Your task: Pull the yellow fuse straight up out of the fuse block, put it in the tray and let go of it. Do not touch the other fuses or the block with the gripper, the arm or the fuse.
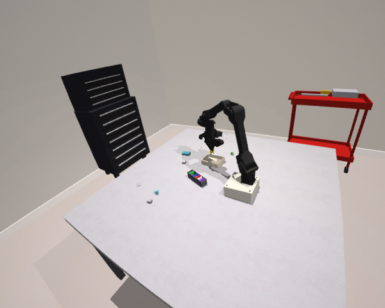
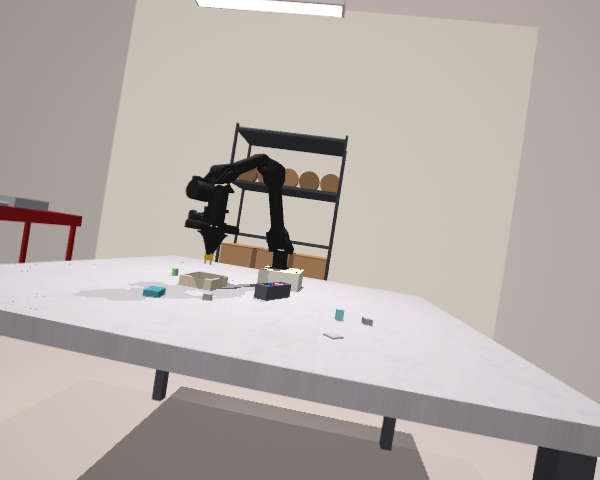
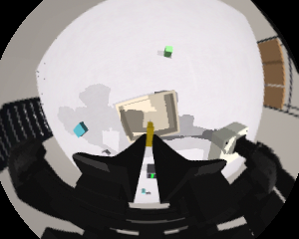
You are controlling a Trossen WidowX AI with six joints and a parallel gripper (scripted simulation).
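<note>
Now: gripper tip 1 cm above the yellow fuse. The rest, counted from my gripper tip: beige tray 9 cm below.
</note>
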